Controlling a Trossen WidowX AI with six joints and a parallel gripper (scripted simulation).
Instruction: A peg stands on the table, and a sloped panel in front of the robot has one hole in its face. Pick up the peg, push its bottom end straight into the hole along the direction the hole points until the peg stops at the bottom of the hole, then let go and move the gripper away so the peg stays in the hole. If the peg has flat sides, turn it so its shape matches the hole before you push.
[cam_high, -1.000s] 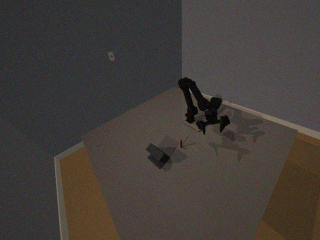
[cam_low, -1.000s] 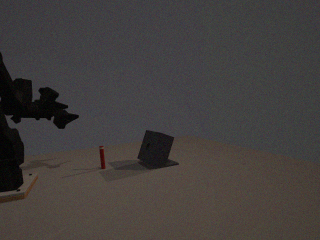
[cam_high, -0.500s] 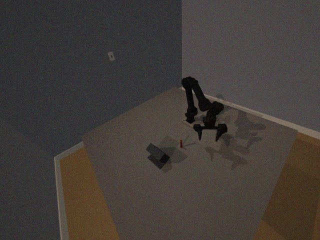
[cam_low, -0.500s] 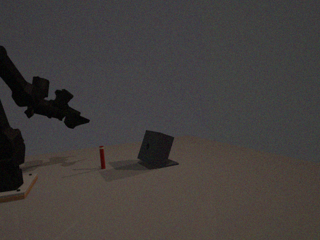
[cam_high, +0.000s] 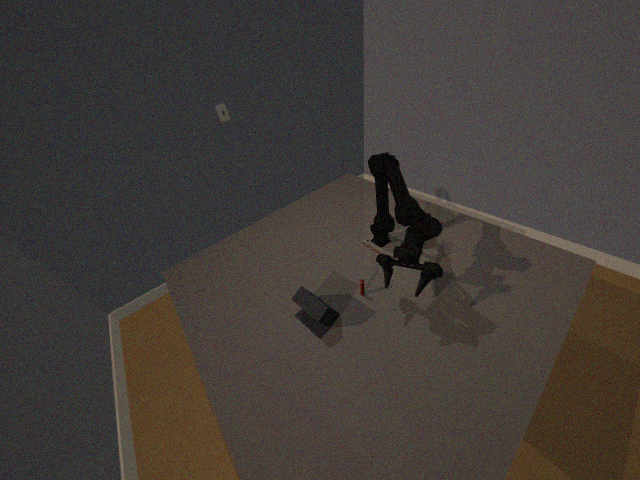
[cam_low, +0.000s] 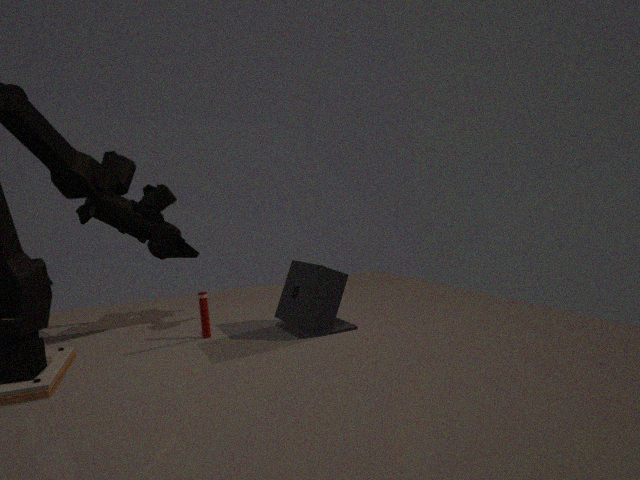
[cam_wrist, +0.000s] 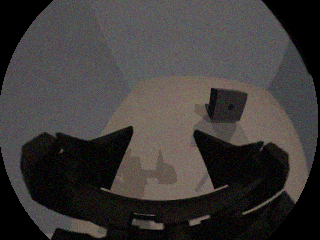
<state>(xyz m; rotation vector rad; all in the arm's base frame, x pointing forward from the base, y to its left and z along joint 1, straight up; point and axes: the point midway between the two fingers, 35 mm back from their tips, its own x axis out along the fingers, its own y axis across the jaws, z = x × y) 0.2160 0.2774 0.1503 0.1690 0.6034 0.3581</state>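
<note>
Now: gripper tip 1 cm short of the red peg, 15 cm to the left of it and 9 cm above it. The rest, counted from my gripper tip: dark sloped panel 20 cm ahead, 18 cm to the right, 9 cm below.
</note>
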